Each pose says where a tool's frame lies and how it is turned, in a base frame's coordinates. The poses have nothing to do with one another.
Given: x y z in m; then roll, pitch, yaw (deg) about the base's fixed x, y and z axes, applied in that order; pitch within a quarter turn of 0, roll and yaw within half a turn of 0.
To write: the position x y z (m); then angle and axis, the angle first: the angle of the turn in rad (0 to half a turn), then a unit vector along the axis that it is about. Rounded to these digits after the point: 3 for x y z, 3 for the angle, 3 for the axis.
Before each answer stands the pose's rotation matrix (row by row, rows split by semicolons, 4 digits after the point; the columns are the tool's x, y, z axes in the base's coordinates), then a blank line. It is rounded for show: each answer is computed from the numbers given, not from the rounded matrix.
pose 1, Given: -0.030, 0.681, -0.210, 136.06, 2.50, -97.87
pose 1, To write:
-0.1368 -0.7174 -0.6831; -0.9896 0.0686 0.1261; -0.0436 0.6932 -0.7194

-0.030, 0.681, -0.210, 2.677, 0.632, -0.713, -0.303
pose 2, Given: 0.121, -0.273, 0.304, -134.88, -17.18, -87.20
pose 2, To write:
0.0467 -0.6946 0.7179; -0.9542 -0.2435 -0.1736; 0.2954 -0.6770 -0.6741

0.121, -0.273, 0.304, 2.780, -0.712, 0.598, -0.367
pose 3, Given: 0.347, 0.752, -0.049, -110.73, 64.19, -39.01
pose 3, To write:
0.3383 -0.8770 0.3411; -0.2741 0.2549 0.9273; -0.9002 -0.4072 -0.1541

0.347, 0.752, -0.049, 1.855, -0.695, 0.647, 0.314
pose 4, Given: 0.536, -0.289, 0.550, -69.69, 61.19, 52.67
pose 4, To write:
0.2922 -0.7743 -0.5613; 0.3832 -0.4429 0.8105; -0.8762 -0.4519 0.1673

0.536, -0.289, 0.550, 2.085, -0.725, 0.181, 0.665
